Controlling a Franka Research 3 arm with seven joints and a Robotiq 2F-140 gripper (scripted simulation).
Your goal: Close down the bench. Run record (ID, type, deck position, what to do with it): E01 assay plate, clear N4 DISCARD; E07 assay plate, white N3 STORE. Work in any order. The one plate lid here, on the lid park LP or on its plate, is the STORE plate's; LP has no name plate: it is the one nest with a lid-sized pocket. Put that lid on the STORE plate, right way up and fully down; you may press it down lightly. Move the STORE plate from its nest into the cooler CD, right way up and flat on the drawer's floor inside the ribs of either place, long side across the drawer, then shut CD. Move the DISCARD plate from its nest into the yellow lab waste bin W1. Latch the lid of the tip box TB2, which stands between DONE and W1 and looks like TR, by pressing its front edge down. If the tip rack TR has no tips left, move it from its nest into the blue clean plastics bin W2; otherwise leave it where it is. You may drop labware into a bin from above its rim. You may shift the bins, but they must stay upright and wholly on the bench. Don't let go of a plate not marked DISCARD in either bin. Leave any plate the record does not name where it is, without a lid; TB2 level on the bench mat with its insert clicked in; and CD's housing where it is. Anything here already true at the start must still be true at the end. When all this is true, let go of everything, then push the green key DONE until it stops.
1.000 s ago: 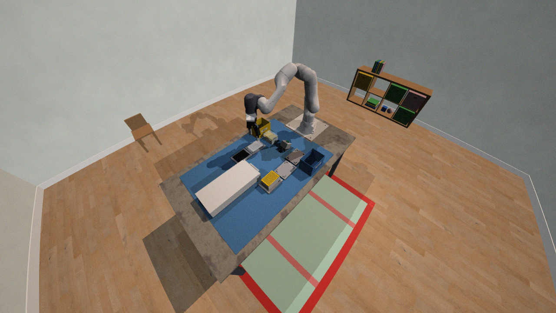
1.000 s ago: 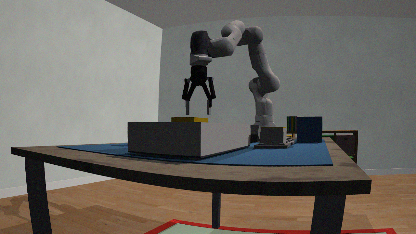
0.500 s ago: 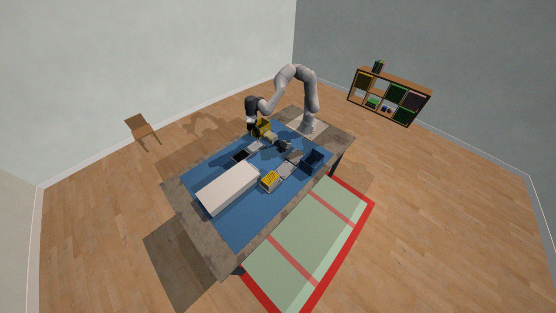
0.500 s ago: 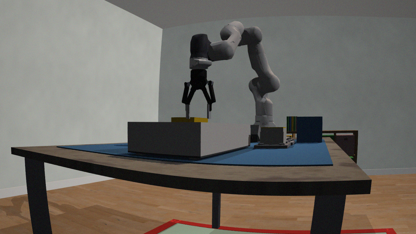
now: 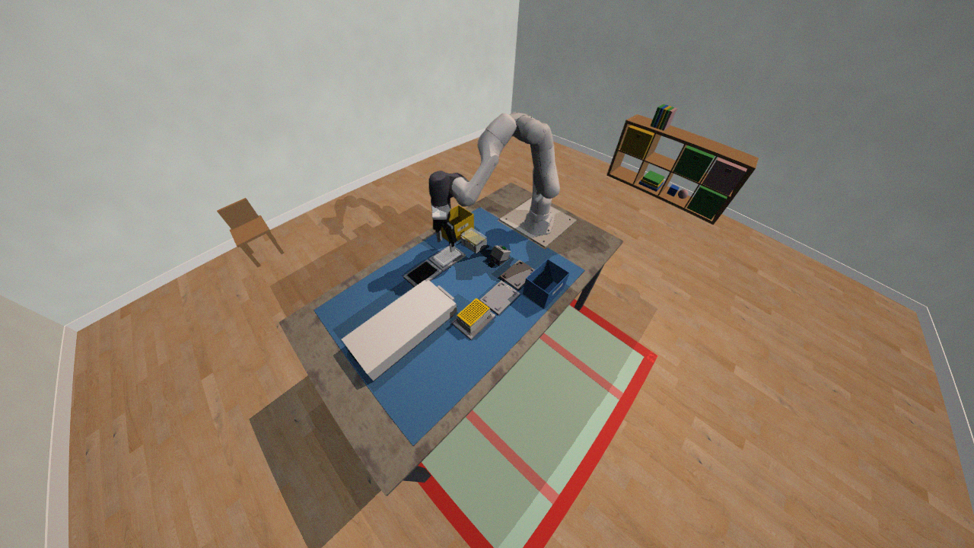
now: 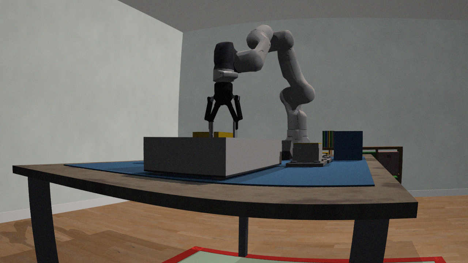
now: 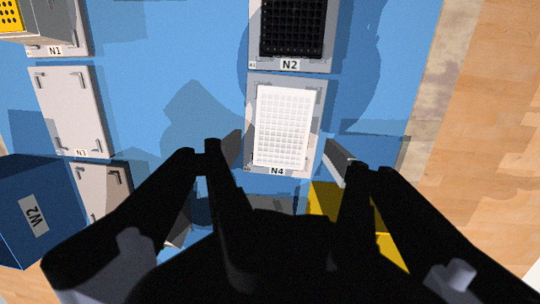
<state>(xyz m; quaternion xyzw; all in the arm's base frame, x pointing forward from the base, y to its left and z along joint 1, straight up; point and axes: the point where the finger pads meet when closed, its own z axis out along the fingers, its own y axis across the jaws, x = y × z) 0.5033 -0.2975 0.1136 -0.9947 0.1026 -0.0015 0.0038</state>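
Right now my hand is 10 cm above the clear plate. Also, from my hand: yellow insert (17 cm behind, 6 cm to the left, 6 cm below); then TB2 lid (17 cm behind, 6 cm to the left, 6 cm below); then nest N4 (11 cm below).
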